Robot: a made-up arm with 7 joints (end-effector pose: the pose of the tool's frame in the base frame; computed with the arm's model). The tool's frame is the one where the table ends.
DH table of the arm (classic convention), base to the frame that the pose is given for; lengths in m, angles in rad. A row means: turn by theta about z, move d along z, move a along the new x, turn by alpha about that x. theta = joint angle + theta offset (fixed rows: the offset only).
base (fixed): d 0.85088; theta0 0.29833; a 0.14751; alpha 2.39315
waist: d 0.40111; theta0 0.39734; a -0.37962; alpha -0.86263
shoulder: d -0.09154; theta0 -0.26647; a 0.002; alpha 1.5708
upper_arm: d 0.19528; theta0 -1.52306; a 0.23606; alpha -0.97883
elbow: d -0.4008; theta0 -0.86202; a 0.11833; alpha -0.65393
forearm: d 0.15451; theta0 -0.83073; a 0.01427; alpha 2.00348
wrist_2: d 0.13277; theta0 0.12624; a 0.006; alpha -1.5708
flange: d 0; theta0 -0.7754; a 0.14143; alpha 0
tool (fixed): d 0.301; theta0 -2.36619; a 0; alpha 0
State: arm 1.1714 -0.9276 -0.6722 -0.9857 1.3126 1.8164 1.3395
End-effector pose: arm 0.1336 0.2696 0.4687 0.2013 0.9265 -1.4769
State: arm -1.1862 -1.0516 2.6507 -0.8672 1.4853 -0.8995 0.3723
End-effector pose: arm -0.4514 -0.8855 0.3029 1.0414 -1.3813 0.8304
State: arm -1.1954 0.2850 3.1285 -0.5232 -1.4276 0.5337 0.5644
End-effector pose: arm 0.5079 -0.7447 0.6793 1.5209 0.6453 0.4401
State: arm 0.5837 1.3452 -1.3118 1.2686 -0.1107 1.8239 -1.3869
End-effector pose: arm -0.2036 -0.3060 0.0373 -1.2010 -1.2030 1.8837
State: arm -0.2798 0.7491 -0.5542 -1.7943 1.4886 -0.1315 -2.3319
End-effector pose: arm -0.0553 -0.1207 0.2423 -0.4589 1.9636 0.2143
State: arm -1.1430 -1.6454 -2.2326 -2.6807 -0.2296 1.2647 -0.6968
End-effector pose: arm 0.3651 -0.8824 0.8691 0.7847 1.4050 -1.3664
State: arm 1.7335 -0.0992 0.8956 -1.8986 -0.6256 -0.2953 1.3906
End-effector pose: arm 0.7026 -0.1183 0.5024 1.4904 -1.3976 1.6306
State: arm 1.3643 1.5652 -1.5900 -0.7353 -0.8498 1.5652 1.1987
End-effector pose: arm 0.5101 -0.1956 -0.2430 1.3124 2.5954 -0.3189
